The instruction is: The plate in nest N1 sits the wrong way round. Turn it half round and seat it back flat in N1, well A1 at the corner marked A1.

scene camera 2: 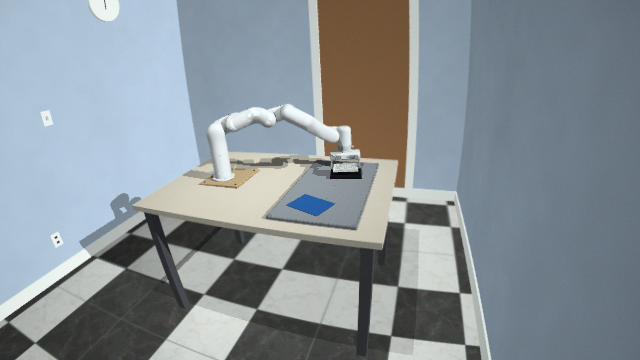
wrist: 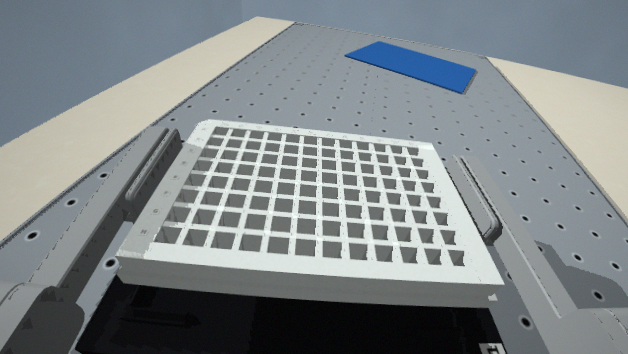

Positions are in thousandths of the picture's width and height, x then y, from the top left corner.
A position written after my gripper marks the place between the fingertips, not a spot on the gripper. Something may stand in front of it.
Observation:
In view: my gripper (wrist: 507,439), a white well plate (wrist: 397,592), a black nest (wrist: 338,891) and a flat blue square (wrist: 709,210).

